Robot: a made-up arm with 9 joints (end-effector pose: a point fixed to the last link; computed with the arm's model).
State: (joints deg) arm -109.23 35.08 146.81 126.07 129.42 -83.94 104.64 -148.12 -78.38
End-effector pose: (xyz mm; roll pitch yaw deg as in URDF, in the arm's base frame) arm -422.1 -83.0 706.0 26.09 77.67 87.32
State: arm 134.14 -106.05 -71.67 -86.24 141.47 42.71 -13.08 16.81 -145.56
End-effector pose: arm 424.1 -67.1 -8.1 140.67 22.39 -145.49
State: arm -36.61 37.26 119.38 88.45 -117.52 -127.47 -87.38 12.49 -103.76
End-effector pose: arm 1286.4 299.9 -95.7 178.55 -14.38 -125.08
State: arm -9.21 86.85 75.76 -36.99 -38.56 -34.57 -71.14 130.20 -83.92
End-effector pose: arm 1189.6 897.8 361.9 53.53 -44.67 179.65
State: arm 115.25 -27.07 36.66 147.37 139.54 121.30 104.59 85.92 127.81
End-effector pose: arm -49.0 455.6 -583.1 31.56 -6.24 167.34
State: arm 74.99 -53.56 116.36 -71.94 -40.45 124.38 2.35 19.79 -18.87
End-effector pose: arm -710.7 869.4 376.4 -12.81 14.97 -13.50
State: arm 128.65 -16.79 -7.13 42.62 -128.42 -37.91 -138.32 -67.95 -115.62
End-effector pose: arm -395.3 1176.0 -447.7 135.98 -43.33 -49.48
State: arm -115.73 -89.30 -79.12 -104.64 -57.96 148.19 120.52 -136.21 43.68
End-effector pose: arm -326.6 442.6 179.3 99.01 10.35 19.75
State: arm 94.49 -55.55 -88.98 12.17 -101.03 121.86 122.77 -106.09 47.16
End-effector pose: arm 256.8 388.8 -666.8 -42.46 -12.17 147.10
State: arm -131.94 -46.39 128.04 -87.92 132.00 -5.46 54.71 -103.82 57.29
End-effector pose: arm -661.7 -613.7 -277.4 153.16 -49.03 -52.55
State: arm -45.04 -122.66 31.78 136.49 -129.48 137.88 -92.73 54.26 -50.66
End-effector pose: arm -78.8 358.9 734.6 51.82 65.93 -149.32
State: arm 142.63 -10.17 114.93 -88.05 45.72 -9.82 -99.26 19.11 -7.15
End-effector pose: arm -986.7 -293.9 -422.2 162.36 -10.18 86.00
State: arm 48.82 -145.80 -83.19 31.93 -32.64 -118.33 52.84 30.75 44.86
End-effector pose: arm 972.5 -554.8 -173.3 169.09 52.40 -152.17
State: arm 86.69 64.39 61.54 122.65 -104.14 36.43 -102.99 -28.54 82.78
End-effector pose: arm -146.1 639.3 -334.0 -154.39 29.91 137.90
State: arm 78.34 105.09 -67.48 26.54 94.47 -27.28 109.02 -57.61 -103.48
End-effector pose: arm 835.6 448.2 190.1 54.20 2.97 -138.40
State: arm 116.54 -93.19 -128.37 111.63 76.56 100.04 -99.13 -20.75 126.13
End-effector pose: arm 222.5 333.7 -204.1 15.62 -41.77 -110.19
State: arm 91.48 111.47 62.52 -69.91 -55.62 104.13 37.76 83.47 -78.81
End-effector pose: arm -693.2 285.1 -104.8 131.40 -48.02 78.04
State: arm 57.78 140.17 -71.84 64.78 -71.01 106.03 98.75 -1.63 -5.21
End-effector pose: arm 115.1 -464.0 619.5 -136.56 43.06 43.45
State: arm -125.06 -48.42 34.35 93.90 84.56 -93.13 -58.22 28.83 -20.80
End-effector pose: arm -268.6 -689.5 46.9 -1.33 -4.57 1.64
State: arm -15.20 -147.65 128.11 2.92 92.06 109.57 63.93 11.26 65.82
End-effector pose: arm 266.0 -212.6 -132.8 113.73 35.29 50.86
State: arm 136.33 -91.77 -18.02 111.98 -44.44 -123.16 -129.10 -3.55 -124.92
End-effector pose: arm 731.1 -226.6 -338.2 14.65 -17.35 107.84
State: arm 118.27 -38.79 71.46 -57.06 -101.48 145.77 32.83 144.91 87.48
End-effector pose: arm -1099.8 239.0 35.0 148.30 -52.03 81.94
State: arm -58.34 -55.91 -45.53 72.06 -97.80 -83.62 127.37 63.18 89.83
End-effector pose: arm -374.0 -828.0 83.1 -79.85 14.03 -10.08
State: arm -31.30 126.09 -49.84 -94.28 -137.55 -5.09 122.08 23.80 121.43
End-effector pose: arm 366.5 -202.1 897.4 -105.31 45.27 143.81
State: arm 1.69 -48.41 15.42 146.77 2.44 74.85 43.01 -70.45 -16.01
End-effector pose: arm 388.4 -171.6 -574.2 -95.10 32.23 153.76
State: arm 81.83 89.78 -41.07 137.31 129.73 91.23 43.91 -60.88 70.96
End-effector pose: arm 242.6 199.1 307.2 107.06 -65.68 51.38
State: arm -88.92 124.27 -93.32 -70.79 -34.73 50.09 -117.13 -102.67 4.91
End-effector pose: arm -652.2 154.6 687.6 106.55 -7.86 -138.91
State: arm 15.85 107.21 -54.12 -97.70 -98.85 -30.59 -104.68 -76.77 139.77
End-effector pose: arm 1015.3 231.8 431.8 -56.50 -38.60 22.34
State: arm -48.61 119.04 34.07 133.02 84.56 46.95 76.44 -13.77 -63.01
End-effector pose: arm 652.7 -604.1 621.0 77.85 22.14 120.36
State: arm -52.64 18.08 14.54 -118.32 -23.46 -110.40 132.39 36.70 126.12
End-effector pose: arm 929.5 -330.3 -822.6 45.87 -43.71 96.64
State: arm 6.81 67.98 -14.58 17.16 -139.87 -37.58 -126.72 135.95 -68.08
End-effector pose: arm 820.5 -170.8 1082.6 1.67 36.28 -170.44
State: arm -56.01 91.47 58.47 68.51 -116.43 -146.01 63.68 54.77 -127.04
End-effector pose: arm 50.5 -1045.1 653.5 -27.91 17.45 -12.68
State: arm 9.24 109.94 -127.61 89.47 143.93 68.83 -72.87 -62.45 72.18
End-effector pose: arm 311.8 77.0 -8.3 -155.82 -24.44 118.53
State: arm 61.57 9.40 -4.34 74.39 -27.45 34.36 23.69 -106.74 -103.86
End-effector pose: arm 125.7 844.6 -240.8 -170.83 52.47 -94.99
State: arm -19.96 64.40 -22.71 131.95 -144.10 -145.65 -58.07 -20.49 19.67
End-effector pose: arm 258.4 -897.1 -61.4 -134.71 29.02 118.51
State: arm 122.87 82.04 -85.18 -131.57 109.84 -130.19 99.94 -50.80 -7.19
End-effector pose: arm 163.3 310.1 1042.2 91.15 46.86 118.93
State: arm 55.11 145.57 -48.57 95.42 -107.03 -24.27 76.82 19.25 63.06
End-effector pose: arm 791.7 209.1 295.1 41.17 32.93 167.41
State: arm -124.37 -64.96 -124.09 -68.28 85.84 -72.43 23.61 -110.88 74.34
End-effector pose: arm -179.5 -750.6 -209.8 -42.51 59.92 -165.36
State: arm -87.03 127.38 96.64 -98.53 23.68 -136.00 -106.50 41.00 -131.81
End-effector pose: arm 701.9 -706.5 576.8 91.97 37.44 109.53
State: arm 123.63 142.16 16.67 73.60 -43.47 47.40 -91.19 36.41 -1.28
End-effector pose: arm -599.5 844.9 940.9 71.55 44.74 -97.05
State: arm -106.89 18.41 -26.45 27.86 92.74 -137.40 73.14 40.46 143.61
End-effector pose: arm 102.6 -339.0 -461.4 17.38 13.07 126.96
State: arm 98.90 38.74 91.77 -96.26 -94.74 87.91 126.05 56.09 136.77
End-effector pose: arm -490.8 479.5 168.1 97.88 -23.45 -12.05
